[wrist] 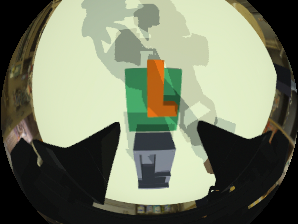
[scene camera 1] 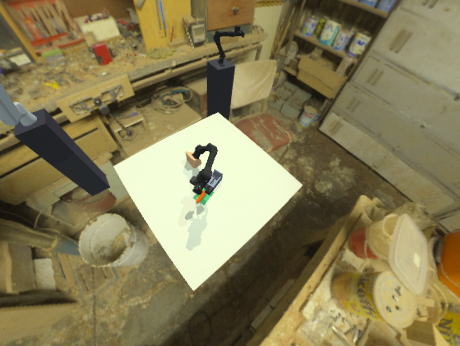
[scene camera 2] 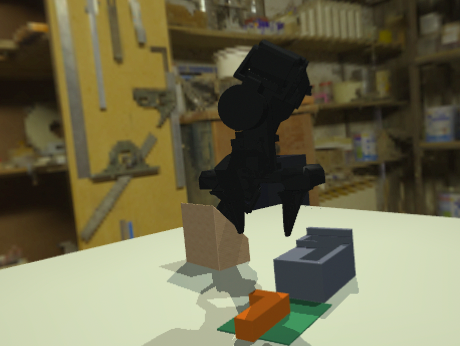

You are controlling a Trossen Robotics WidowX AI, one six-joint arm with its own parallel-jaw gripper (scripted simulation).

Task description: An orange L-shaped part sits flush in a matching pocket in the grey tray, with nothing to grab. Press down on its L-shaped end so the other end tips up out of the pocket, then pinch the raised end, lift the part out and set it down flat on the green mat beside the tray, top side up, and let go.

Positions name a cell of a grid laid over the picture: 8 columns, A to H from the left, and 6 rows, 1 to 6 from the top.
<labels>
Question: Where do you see an orange L-shaped part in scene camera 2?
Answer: At E6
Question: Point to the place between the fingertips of my gripper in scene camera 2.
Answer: E5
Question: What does my gripper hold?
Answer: Nothing.
</labels>
